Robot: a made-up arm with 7 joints. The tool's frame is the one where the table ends. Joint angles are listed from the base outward.
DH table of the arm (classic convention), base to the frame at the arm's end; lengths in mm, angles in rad. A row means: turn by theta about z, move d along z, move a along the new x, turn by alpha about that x. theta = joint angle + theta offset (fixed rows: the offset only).
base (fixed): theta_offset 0; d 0; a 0; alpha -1.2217
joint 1: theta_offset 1.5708; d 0; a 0; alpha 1.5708
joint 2: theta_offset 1.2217; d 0; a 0; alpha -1.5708
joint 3: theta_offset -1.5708; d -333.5; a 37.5; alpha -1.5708
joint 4: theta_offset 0; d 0; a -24.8; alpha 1.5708
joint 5: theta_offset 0; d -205.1; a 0; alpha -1.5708
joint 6: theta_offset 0; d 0; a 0; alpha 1.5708
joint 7: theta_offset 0; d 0; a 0; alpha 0
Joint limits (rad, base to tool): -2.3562..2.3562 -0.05..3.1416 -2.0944..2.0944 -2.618..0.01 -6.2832..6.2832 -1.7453..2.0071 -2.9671..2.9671
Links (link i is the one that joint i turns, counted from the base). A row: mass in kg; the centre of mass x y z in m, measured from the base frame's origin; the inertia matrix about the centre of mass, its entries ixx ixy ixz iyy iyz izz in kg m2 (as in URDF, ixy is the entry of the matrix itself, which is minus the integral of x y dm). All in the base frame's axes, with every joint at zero. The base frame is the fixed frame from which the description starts. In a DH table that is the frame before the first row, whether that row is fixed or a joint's. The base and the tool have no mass.
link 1: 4.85; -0.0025 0.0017 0.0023; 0.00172 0 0 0.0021 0.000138 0.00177
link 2: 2.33; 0.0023 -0.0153 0.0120; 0.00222 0 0 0.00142 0 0.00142
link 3: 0.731; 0.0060 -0.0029 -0.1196; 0.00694 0 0.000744 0.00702 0 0.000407
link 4: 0.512; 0.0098 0.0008 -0.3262; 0.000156 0 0 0.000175 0 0.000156
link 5: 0.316; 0.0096 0.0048 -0.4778; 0.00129 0 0 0.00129 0 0.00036
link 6: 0.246; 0.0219 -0.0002 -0.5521; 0.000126 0 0 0.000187 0 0.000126
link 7: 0.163; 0.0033 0.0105 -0.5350; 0.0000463 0 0 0.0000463 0 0.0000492
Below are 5 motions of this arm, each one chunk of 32 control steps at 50 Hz.
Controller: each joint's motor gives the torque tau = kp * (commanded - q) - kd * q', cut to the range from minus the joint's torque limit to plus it. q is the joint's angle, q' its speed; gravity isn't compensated. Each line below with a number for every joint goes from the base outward.
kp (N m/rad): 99 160 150 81 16 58 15
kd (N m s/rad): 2.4 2.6 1.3 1 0.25 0.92 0.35
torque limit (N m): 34 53 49 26 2.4 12 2.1
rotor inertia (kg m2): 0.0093 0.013 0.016 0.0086 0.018 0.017 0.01
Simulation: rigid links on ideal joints. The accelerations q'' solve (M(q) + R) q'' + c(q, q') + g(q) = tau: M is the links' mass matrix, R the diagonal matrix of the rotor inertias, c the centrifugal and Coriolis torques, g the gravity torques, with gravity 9.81 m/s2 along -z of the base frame. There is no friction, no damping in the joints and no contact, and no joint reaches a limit. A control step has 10 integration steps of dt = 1/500 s. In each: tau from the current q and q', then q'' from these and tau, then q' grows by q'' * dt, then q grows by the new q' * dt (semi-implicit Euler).
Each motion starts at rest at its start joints. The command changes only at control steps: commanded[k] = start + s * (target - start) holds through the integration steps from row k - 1 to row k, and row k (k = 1, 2, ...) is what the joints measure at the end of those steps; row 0 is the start. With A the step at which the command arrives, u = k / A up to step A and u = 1 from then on. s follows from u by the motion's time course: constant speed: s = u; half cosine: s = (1 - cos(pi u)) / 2; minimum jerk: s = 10 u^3 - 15 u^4 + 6 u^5; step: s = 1 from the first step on.
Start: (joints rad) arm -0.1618 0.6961 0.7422 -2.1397 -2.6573 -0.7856 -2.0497
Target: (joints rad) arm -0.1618 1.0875 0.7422 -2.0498 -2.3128 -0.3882 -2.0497
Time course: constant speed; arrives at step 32
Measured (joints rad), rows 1 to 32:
1: -0.1594 0.6956 0.7396 -2.1358 -2.6555 -0.7797 -2.0497
2: -0.1540 0.6958 0.7353 -2.1277 -2.6495 -0.7672 -2.0496
3: -0.1477 0.6994 0.7329 -2.1197 -2.6389 -0.7528 -2.0496
4: -0.1419 0.7077 0.7334 -2.1144 -2.6248 -0.7394 -2.0496
5: -0.1377 0.7206 0.7353 -2.1119 -2.6091 -0.7272 -2.0497
6: -0.1360 0.7368 0.7372 -2.1109 -2.5937 -0.7151 -2.0498
7: -0.1368 0.7542 0.7385 -2.1101 -2.5800 -0.7028 -2.0499
8: -0.1397 0.7709 0.7391 -2.1089 -2.5685 -0.6902 -2.0500
9: -0.1435 0.7857 0.7389 -2.1071 -2.5588 -0.6776 -2.0500
10: -0.1470 0.7983 0.7383 -2.1050 -2.5503 -0.6650 -2.0499
11: -0.1492 0.8093 0.7374 -2.1024 -2.5418 -0.6526 -2.0498
12: -0.1498 0.8194 0.7366 -2.0994 -2.5326 -0.6402 -2.0497
13: -0.1490 0.8294 0.7362 -2.0961 -2.5225 -0.6279 -2.0496
14: -0.1473 0.8400 0.7361 -2.0927 -2.5114 -0.6156 -2.0496
15: -0.1455 0.8513 0.7362 -2.0895 -2.4997 -0.6032 -2.0497
16: -0.1440 0.8633 0.7364 -2.0865 -2.4878 -0.5908 -2.0497
17: -0.1433 0.8758 0.7365 -2.0838 -2.4762 -0.5784 -2.0498
18: -0.1434 0.8885 0.7366 -2.0814 -2.4650 -0.5660 -2.0498
19: -0.1440 0.9012 0.7366 -2.0790 -2.4542 -0.5535 -2.0498
20: -0.1449 0.9138 0.7365 -2.0767 -2.4438 -0.5411 -2.0497
21: -0.1457 0.9261 0.7364 -2.0742 -2.4335 -0.5287 -2.0497
22: -0.1463 0.9382 0.7363 -2.0716 -2.4232 -0.5162 -2.0497
23: -0.1464 0.9502 0.7362 -2.0689 -2.4127 -0.5038 -2.0497
24: -0.1463 0.9620 0.7361 -2.0661 -2.4020 -0.4914 -2.0496
25: -0.1461 0.9739 0.7360 -2.0633 -2.3911 -0.4790 -2.0496
26: -0.1458 0.9857 0.7359 -2.0605 -2.3801 -0.4666 -2.0496
27: -0.1455 0.9977 0.7358 -2.0578 -2.3691 -0.4542 -2.0496
28: -0.1455 1.0097 0.7358 -2.0551 -2.3581 -0.4418 -2.0496
29: -0.1455 1.0218 0.7357 -2.0524 -2.3473 -0.4294 -2.0496
30: -0.1456 1.0340 0.7357 -2.0498 -2.3365 -0.4170 -2.0496
31: -0.1458 1.0462 0.7356 -2.0472 -2.3258 -0.4045 -2.0496
32: -0.1460 1.0584 0.7356 -2.0446 -2.3152 -0.3921 -2.0496

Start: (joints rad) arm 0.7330 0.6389 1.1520 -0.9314 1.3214 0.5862 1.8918
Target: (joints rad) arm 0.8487 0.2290 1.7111 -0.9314 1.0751 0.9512 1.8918
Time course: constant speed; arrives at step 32
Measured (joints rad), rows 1 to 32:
1: 0.7276 0.6332 1.1653 -0.9323 1.3196 0.5919 1.8917
2: 0.7186 0.6203 1.1853 -0.9335 1.3150 0.6037 1.8917
3: 0.7111 0.6029 1.2012 -0.9329 1.3075 0.6172 1.8917
4: 0.7063 0.5828 1.2151 -0.9298 1.2978 0.6298 1.8915
5: 0.7043 0.5617 1.2309 -0.9253 1.2869 0.6413 1.8912
6: 0.7056 0.5413 1.2482 -0.9209 1.2759 0.6525 1.8907
7: 0.7100 0.5230 1.2661 -0.9175 1.2658 0.6638 1.8903
8: 0.7169 0.5075 1.2844 -0.9156 1.2571 0.6752 1.8900
9: 0.7250 0.4950 1.3031 -0.9152 1.2497 0.6866 1.8899
10: 0.7333 0.4848 1.3218 -0.9162 1.2431 0.6979 1.8900
11: 0.7410 0.4762 1.3404 -0.9180 1.2369 0.7092 1.8903
12: 0.7475 0.4682 1.3587 -0.9203 1.2305 0.7205 1.8906
13: 0.7525 0.4597 1.3765 -0.9224 1.2237 0.7319 1.8909
14: 0.7559 0.4502 1.3939 -0.9240 1.2163 0.7432 1.8911
15: 0.7580 0.4392 1.4111 -0.9248 1.2083 0.7546 1.8913
16: 0.7592 0.4266 1.4280 -0.9247 1.2001 0.7661 1.8913
17: 0.7600 0.4127 1.4450 -0.9238 1.1918 0.7775 1.8912
18: 0.7609 0.3980 1.4619 -0.9226 1.1836 0.7890 1.8911
19: 0.7621 0.3830 1.4791 -0.9212 1.1756 0.8004 1.8909
20: 0.7640 0.3682 1.4964 -0.9199 1.1679 0.8119 1.8908
21: 0.7665 0.3540 1.5138 -0.9190 1.1603 0.8233 1.8907
22: 0.7698 0.3407 1.5315 -0.9186 1.1528 0.8347 1.8906
23: 0.7736 0.3282 1.5492 -0.9186 1.1453 0.8461 1.8906
24: 0.7778 0.3165 1.5669 -0.9190 1.1377 0.8575 1.8907
25: 0.7822 0.3052 1.5846 -0.9197 1.1301 0.8689 1.8908
26: 0.7866 0.2940 1.6023 -0.9204 1.1224 0.8803 1.8909
27: 0.7908 0.2827 1.6199 -0.9210 1.1146 0.8916 1.8910
28: 0.7948 0.2711 1.6375 -0.9214 1.1069 0.9030 1.8910
29: 0.7985 0.2590 1.6550 -0.9215 1.0992 0.9144 1.8911
30: 0.8018 0.2464 1.6725 -0.9214 1.0915 0.9258 1.8911
31: 0.8050 0.2335 1.6899 -0.9211 1.0838 0.9372 1.8911
32: 0.8079 0.2202 1.7073 -0.9206 1.0761 0.9487 1.8911

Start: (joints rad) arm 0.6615 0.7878 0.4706 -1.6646 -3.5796 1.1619 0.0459
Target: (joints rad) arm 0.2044 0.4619 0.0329 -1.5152 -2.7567 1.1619 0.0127
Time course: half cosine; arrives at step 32
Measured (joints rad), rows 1 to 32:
1: 0.6587 0.7848 0.4682 -1.6606 -3.5795 1.1619 0.0458
2: 0.6531 0.7776 0.4620 -1.6549 -3.5785 1.1618 0.0453
3: 0.6467 0.7681 0.4534 -1.6512 -3.5747 1.1617 0.0446
4: 0.6399 0.7579 0.4439 -1.6492 -3.5664 1.1617 0.0438
5: 0.6323 0.7484 0.4339 -1.6468 -3.5525 1.1618 0.0431
6: 0.6234 0.7400 0.4231 -1.6429 -3.5328 1.1618 0.0423
7: 0.6129 0.7324 0.4113 -1.6379 -3.5077 1.1618 0.0415
8: 0.6005 0.7246 0.3981 -1.6323 -3.4783 1.1617 0.0406
9: 0.5860 0.7157 0.3831 -1.6267 -3.4460 1.1617 0.0396
10: 0.5694 0.7050 0.3663 -1.6209 -3.4116 1.1617 0.0384
11: 0.5509 0.6922 0.3478 -1.6147 -3.3759 1.1617 0.0371
12: 0.5309 0.6775 0.3278 -1.6080 -3.3392 1.1617 0.0356
13: 0.5099 0.6614 0.3068 -1.6008 -3.3016 1.1616 0.0340
14: 0.4883 0.6444 0.2852 -1.5933 -3.2629 1.1616 0.0324
15: 0.4665 0.6272 0.2633 -1.5858 -3.2233 1.1616 0.0307
16: 0.4446 0.6103 0.2414 -1.5782 -3.1827 1.1616 0.0290
17: 0.4227 0.5939 0.2199 -1.5707 -3.1415 1.1616 0.0273
18: 0.4009 0.5782 0.1988 -1.5633 -3.1002 1.1615 0.0257
19: 0.3793 0.5631 0.1782 -1.5562 -3.0593 1.1615 0.0241
20: 0.3580 0.5486 0.1583 -1.5493 -3.0194 1.1615 0.0225
21: 0.3372 0.5345 0.1392 -1.5428 -2.9811 1.1615 0.0211
22: 0.3171 0.5210 0.1209 -1.5367 -2.9448 1.1615 0.0196
23: 0.2979 0.5080 0.1037 -1.5310 -2.9109 1.1615 0.0183
24: 0.2799 0.4958 0.0878 -1.5258 -2.8797 1.1615 0.0170
25: 0.2634 0.4845 0.0734 -1.5211 -2.8514 1.1615 0.0158
26: 0.2485 0.4743 0.0606 -1.5170 -2.8261 1.1615 0.0148
27: 0.2354 0.4654 0.0496 -1.5134 -2.8041 1.1615 0.0138
28: 0.2243 0.4581 0.0405 -1.5105 -2.7855 1.1615 0.0130
29: 0.2152 0.4523 0.0335 -1.5081 -2.7706 1.1615 0.0124
30: 0.2083 0.4481 0.0285 -1.5064 -2.7594 1.1615 0.0119
31: 0.2036 0.4455 0.0257 -1.5053 -2.7522 1.1615 0.0116
32: 0.2011 0.4445 0.0249 -1.5050 -2.7490 1.1615 0.0114

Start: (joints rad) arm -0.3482 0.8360 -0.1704 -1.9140 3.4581 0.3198 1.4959
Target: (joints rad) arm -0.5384 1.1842 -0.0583 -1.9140 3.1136 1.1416 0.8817
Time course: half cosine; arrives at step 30
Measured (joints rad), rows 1 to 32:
1: -0.3458 0.8335 -0.1718 -1.9113 3.4578 0.3209 1.4955
2: -0.3397 0.8285 -0.1752 -1.9067 3.4567 0.3253 1.4935
3: -0.3317 0.8240 -0.1788 -1.9033 3.4543 0.3345 1.4886
4: -0.3239 0.8225 -0.1806 -1.9019 3.4498 0.3487 1.4800
5: -0.3185 0.8257 -0.1798 -1.9017 3.4429 0.3675 1.4674
6: -0.3170 0.8341 -0.1765 -1.9015 3.4335 0.3902 1.4513
7: -0.3202 0.8471 -0.1714 -1.9011 3.4218 0.4165 1.4321
8: -0.3278 0.8633 -0.1650 -1.9008 3.4081 0.4462 1.4104
9: -0.3389 0.8811 -0.1581 -1.9011 3.3930 0.4790 1.3866
10: -0.3523 0.8994 -0.1514 -1.9022 3.3769 0.5146 1.3607
11: -0.3666 0.9172 -0.1451 -1.9038 3.3602 0.5526 1.3329
12: -0.3805 0.9345 -0.1392 -1.9055 3.3431 0.5926 1.3035
13: -0.3931 0.9513 -0.1338 -1.9068 3.3255 0.6340 1.2728
14: -0.4040 0.9680 -0.1285 -1.9075 3.3076 0.6765 1.2410
15: -0.4133 0.9851 -0.1232 -1.9076 3.2895 0.7196 1.2086
16: -0.4214 1.0025 -0.1178 -1.9073 3.2710 0.7628 1.1760
17: -0.4290 1.0203 -0.1122 -1.9068 3.2526 0.8056 1.1435
18: -0.4368 1.0381 -0.1065 -1.9065 3.2343 0.8476 1.1116
19: -0.4451 1.0557 -0.1008 -1.9065 3.2166 0.8884 1.0805
20: -0.4540 1.0727 -0.0953 -1.9068 3.1996 0.9274 1.0506
21: -0.4634 1.0889 -0.0900 -1.9073 3.1836 0.9642 1.0223
22: -0.4729 1.1039 -0.0851 -1.9081 3.1688 0.9985 0.9958
23: -0.4820 1.1177 -0.0805 -1.9088 3.1554 1.0299 0.9714
24: -0.4902 1.1300 -0.0766 -1.9095 3.1435 1.0580 0.9494
25: -0.4972 1.1408 -0.0731 -1.9099 3.1332 1.0825 0.9300
26: -0.5029 1.1499 -0.0704 -1.9102 3.1245 1.1031 0.9134
27: -0.5073 1.1572 -0.0683 -1.9103 3.1174 1.1196 0.8999
28: -0.5104 1.1625 -0.0668 -1.9104 3.1122 1.1319 0.8894
29: -0.5123 1.1658 -0.0660 -1.9104 3.1087 1.1398 0.8822
30: -0.5132 1.1671 -0.0659 -1.9104 3.1072 1.1433 0.8784
31: -0.5132 1.1667 -0.0663 -1.9104 3.1074 1.1432 0.8774
32: -0.5124 1.1651 -0.0673 -1.9103 3.1089 1.1421 0.8783

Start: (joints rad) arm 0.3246 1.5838 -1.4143 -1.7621 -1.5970 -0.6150 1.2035
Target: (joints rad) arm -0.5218 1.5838 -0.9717 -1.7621 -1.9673 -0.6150 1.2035
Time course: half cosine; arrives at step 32
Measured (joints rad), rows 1 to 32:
1: 0.3226 1.5791 -1.4139 -1.7590 -1.5972 -0.6150 1.2036
2: 0.3183 1.5691 -1.4111 -1.7566 -1.5980 -0.6150 1.2038
3: 0.3117 1.5583 -1.4065 -1.7588 -1.6002 -0.6149 1.2040
4: 0.3019 1.5493 -1.4001 -1.7639 -1.6043 -0.6148 1.2040
5: 0.2886 1.5435 -1.3917 -1.7680 -1.6107 -0.6148 1.2037
6: 0.2713 1.5414 -1.3810 -1.7689 -1.6194 -0.6148 1.2033
7: 0.2500 1.5427 -1.3680 -1.7671 -1.6305 -0.6149 1.2031
8: 0.2245 1.5463 -1.3530 -1.7641 -1.6434 -0.6149 1.2032
9: 0.1954 1.5509 -1.3361 -1.7613 -1.6579 -0.6149 1.2034
10: 0.1630 1.5549 -1.3179 -1.7595 -1.6734 -0.6149 1.2037
11: 0.1281 1.5573 -1.2987 -1.7587 -1.6897 -0.6149 1.2040
12: 0.0914 1.5578 -1.2787 -1.7587 -1.7065 -0.6149 1.2041
13: 0.0535 1.5565 -1.2584 -1.7593 -1.7237 -0.6149 1.2041
14: 0.0147 1.5541 -1.2379 -1.7603 -1.7413 -0.6148 1.2039
15: -0.0246 1.5515 -1.2171 -1.7614 -1.7592 -0.6148 1.2038
16: -0.0643 1.5493 -1.1962 -1.7621 -1.7774 -0.6148 1.2036
17: -0.1043 1.5480 -1.1751 -1.7625 -1.7958 -0.6149 1.2035
18: -0.1444 1.5479 -1.1539 -1.7625 -1.8143 -0.6149 1.2035
19: -0.1845 1.5487 -1.1329 -1.7622 -1.8326 -0.6149 1.2035
20: -0.2240 1.5502 -1.1123 -1.7618 -1.8505 -0.6149 1.2035
21: -0.2626 1.5521 -1.0924 -1.7615 -1.8678 -0.6149 1.2036
22: -0.2997 1.5538 -1.0735 -1.7614 -1.8842 -0.6149 1.2036
23: -0.3347 1.5553 -1.0559 -1.7615 -1.8995 -0.6149 1.2036
24: -0.3672 1.5564 -1.0398 -1.7618 -1.9136 -0.6149 1.2036
25: -0.3968 1.5571 -1.0254 -1.7623 -1.9264 -0.6149 1.2035
26: -0.4233 1.5575 -1.0128 -1.7627 -1.9378 -0.6149 1.2034
27: -0.4463 1.5578 -1.0020 -1.7631 -1.9477 -0.6149 1.2034
28: -0.4659 1.5581 -0.9930 -1.7634 -1.9560 -0.6149 1.2033
29: -0.4819 1.5584 -0.9860 -1.7636 -1.9626 -0.6149 1.2033
30: -0.4943 1.5589 -0.9809 -1.7637 -1.9676 -0.6149 1.2033
31: -0.5029 1.5593 -0.9779 -1.7638 -1.9708 -0.6149 1.2033
32: -0.5076 1.5598 -0.9769 -1.7638 -1.9722 -0.6149 1.2033

